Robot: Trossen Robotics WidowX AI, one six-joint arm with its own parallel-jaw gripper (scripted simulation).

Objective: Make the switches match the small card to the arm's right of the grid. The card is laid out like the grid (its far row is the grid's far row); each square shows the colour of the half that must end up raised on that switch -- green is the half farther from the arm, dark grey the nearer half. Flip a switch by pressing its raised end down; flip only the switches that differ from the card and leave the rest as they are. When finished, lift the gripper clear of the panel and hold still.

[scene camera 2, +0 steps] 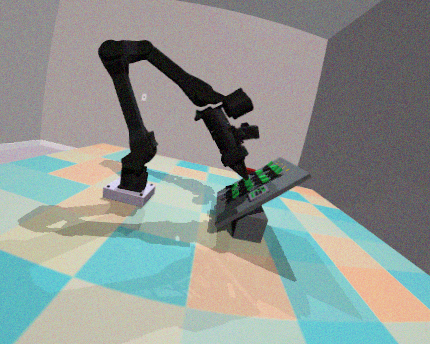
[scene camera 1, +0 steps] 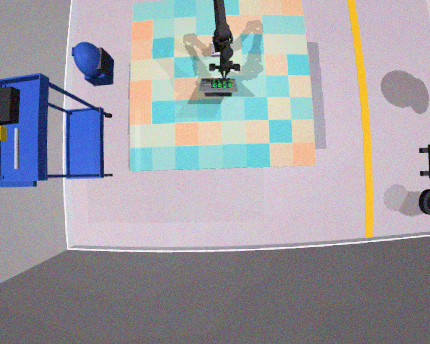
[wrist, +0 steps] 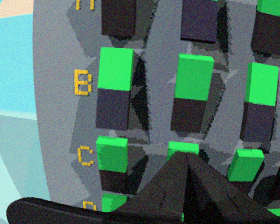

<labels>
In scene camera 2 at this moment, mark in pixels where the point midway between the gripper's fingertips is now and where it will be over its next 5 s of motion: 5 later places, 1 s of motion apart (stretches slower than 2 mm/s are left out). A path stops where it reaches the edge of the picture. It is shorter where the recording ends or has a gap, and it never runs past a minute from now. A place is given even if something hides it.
The gripper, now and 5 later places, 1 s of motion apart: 247,179; 237,164; 246,176; 248,181; 248,182; 238,164
</labels>
